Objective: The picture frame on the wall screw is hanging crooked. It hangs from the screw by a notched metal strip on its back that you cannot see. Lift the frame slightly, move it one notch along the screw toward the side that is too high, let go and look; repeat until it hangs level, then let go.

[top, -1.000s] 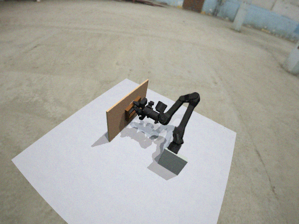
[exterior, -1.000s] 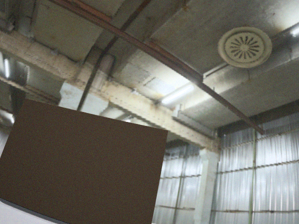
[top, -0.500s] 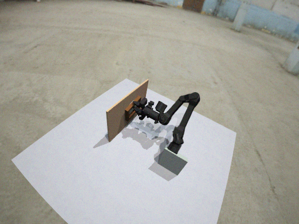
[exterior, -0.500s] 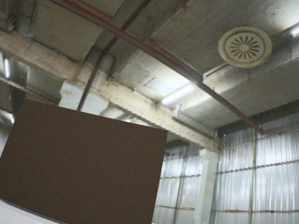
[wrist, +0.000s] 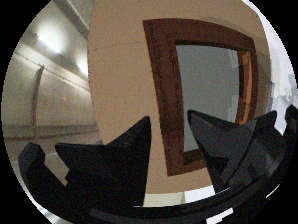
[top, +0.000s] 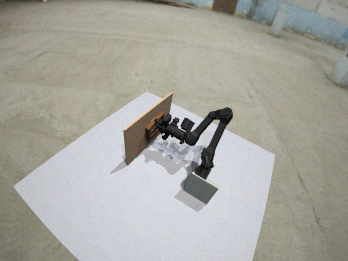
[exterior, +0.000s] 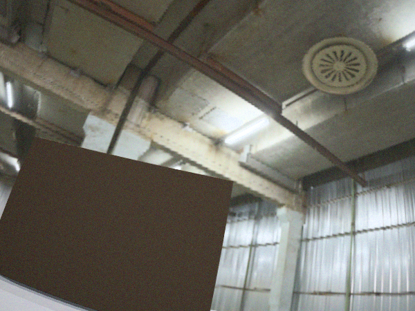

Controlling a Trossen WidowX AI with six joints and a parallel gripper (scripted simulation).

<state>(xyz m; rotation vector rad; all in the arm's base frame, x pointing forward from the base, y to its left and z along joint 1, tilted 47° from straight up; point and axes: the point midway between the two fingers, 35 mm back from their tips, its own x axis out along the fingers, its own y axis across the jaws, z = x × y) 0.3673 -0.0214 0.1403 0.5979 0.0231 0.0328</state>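
Now: the brown wooden picture frame 50 mm below my gripper tip, 10 mm to the right of it and 10 mm ahead of it. Round my gripper tip: wall board: 70 mm below, 20 mm ahead, 10 mm to the left.
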